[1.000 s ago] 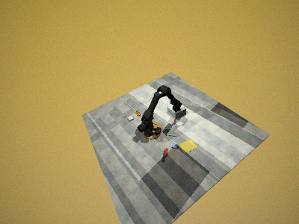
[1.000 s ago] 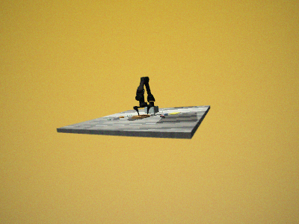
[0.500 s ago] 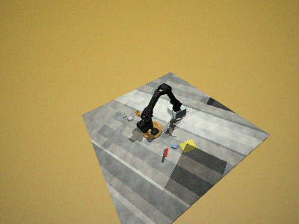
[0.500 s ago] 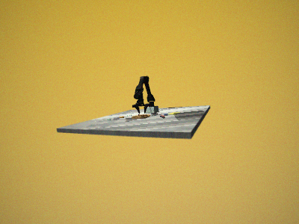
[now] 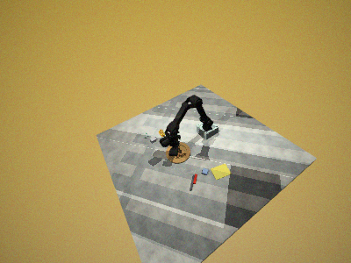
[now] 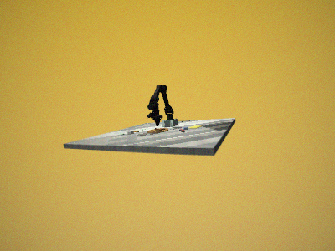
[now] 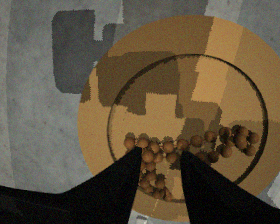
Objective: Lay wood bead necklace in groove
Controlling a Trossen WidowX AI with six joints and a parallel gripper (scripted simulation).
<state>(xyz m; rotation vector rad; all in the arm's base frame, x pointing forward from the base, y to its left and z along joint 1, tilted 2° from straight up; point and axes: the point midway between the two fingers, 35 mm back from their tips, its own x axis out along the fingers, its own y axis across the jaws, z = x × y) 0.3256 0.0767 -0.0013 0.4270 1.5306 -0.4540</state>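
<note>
Now: the round bead board 2 cm behind my gripper tip, 2 cm to the right of it and 4 cm below it. Also, from my gripper tip: thin grey stick: 14 cm behind, 11 cm to the left, 5 cm below; red-handled tool: 2 cm behind, 25 cm to the left, 5 cm below; small blue block: 12 cm behind, 23 cm to the left, 4 cm below.
</note>
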